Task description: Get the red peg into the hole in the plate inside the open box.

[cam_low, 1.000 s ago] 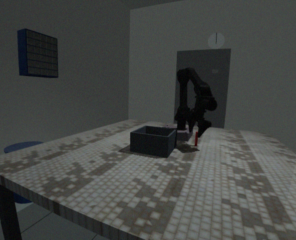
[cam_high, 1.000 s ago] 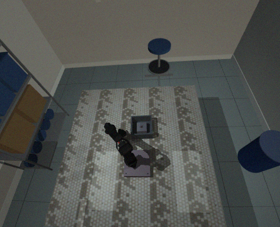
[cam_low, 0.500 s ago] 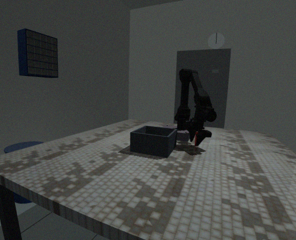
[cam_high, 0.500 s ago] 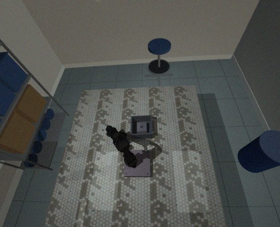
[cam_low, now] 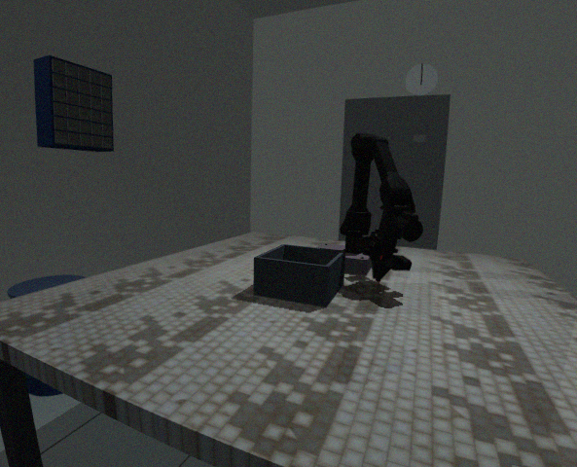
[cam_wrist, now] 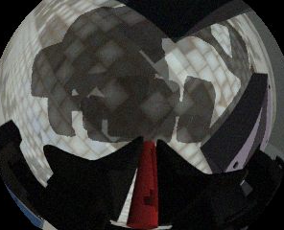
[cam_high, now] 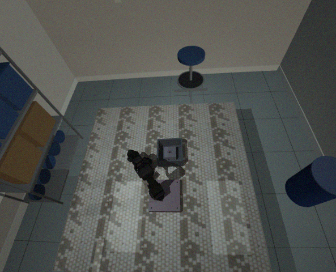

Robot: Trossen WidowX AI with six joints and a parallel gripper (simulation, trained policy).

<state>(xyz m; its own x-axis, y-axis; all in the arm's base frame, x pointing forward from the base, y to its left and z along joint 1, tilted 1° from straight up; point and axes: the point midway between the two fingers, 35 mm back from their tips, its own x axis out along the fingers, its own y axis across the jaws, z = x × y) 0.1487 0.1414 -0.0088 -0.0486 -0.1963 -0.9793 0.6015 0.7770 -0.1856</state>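
Now: gripper tip 18 cm short of the grey plate, 14 cm to the left of it and 4 cm below it. The rest, counted from my gripper tip: dark box 18 cm ahead, 14 cm to the right, 2 cm above; then red peg 3 cm above, 1 cm to the left.
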